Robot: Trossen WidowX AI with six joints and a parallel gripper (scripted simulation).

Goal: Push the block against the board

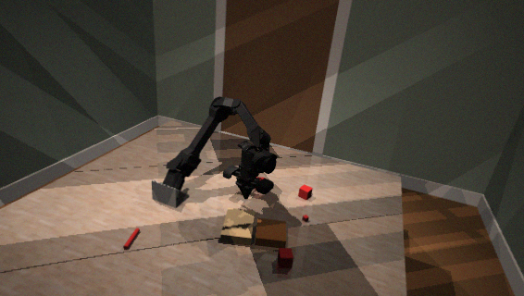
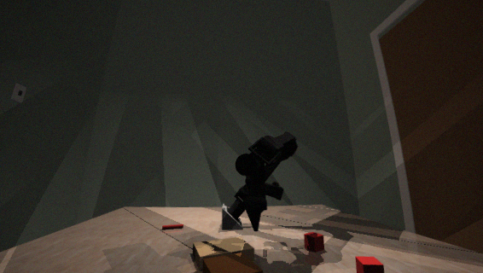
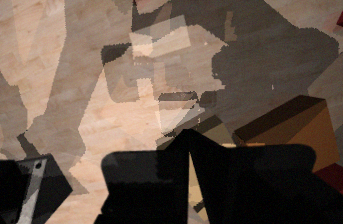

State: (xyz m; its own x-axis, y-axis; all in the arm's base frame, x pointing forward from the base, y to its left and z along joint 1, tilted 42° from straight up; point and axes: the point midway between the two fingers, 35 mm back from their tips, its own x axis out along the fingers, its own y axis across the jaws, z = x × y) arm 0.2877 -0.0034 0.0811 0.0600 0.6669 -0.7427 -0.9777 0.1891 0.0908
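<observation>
Right now my gripper tip is 2 cm short of the pale tan board, 10 cm to the left of it and 5 cm above it. The rest, counted from my gripper tip: orange square block 13 cm ahead, 8 cm to the right, 5 cm below; red stick 26 cm behind, 29 cm to the right, 5 cm below; small red ball 22 cm ahead, 7 cm to the left, 5 cm below.
</observation>
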